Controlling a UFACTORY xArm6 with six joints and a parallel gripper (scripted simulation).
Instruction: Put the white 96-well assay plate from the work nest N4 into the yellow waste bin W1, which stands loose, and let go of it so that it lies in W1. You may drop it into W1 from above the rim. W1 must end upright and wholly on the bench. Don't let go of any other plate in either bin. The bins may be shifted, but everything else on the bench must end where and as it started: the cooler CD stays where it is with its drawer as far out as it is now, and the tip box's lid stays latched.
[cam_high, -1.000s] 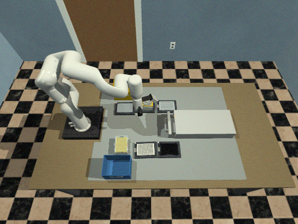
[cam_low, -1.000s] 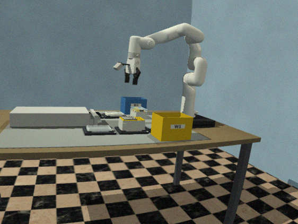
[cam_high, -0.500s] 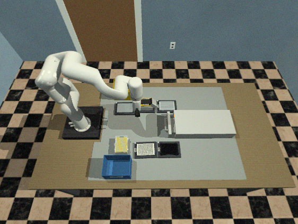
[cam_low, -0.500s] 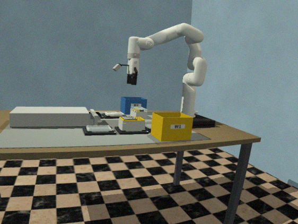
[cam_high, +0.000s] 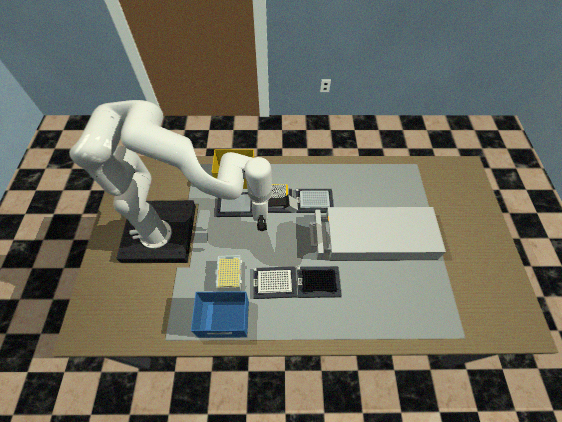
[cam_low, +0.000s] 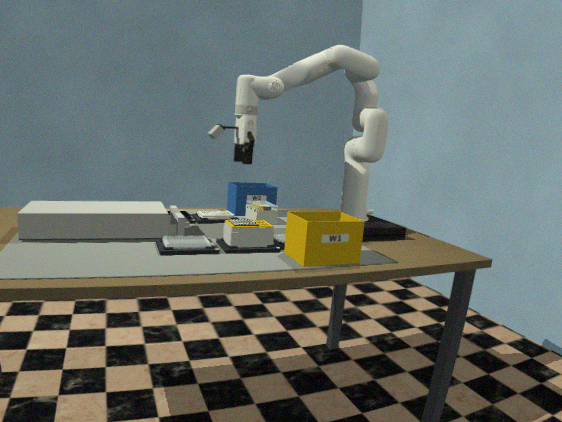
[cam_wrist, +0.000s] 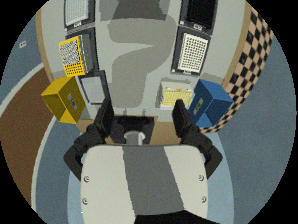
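The white 96-well assay plate is 10 mm ahead of my hand, 160 mm to the right of it and 220 mm below it. From my hand the other things lie so: dark work nest N4: 10 mm ahead, 160 mm to the right, 230 mm below; blue bin: 190 mm behind, 260 mm to the right, 200 mm below; black plate: 180 mm ahead, 190 mm to the right, 220 mm below.
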